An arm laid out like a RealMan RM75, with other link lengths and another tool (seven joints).
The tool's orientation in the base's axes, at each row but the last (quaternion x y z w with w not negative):
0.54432, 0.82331, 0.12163, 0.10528
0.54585, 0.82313, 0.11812, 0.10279
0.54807, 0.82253, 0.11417, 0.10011
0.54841, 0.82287, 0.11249, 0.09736
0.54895, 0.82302, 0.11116, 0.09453
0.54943, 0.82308, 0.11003, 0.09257
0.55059, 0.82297, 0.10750, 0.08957
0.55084, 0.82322, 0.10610, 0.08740
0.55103, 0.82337, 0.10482, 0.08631
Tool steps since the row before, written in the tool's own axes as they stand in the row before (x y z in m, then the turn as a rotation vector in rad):
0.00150, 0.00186, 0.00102, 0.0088, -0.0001, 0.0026
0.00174, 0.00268, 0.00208, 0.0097, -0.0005, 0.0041
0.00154, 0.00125, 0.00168, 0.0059, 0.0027, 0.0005
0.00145, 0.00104, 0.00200, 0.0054, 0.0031, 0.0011
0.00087, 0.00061, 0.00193, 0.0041, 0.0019, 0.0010
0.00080, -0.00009, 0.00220, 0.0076, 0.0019, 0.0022
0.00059, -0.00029, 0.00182, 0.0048, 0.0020, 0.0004
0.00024, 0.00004, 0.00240, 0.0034, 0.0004, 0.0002
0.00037, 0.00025, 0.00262, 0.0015, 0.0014, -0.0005
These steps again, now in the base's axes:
0.00135, 0.00217, -0.00044, -0.0027, 0.0083, -0.0029
0.00230, 0.00279, -0.00123, -0.0029, 0.0091, -0.0044
0.00100, 0.00202, -0.00129, 0.0003, 0.0065, 0.0001
0.00093, 0.00189, -0.00166, 0.0010, 0.0062, -0.0003
0.00074, 0.00118, -0.00170, 0.0004, 0.0046, -0.0006
0.00022, 0.00088, -0.00216, -0.0006, 0.0079, -0.0018
0.00000, 0.00058, -0.00185, 0.0001, 0.0052, 0.0000
0.00057, 0.00043, -0.00230, -0.0009, 0.0033, -0.0002
0.00076, 0.00064, -0.00247, 0.0005, 0.0019, 0.0008

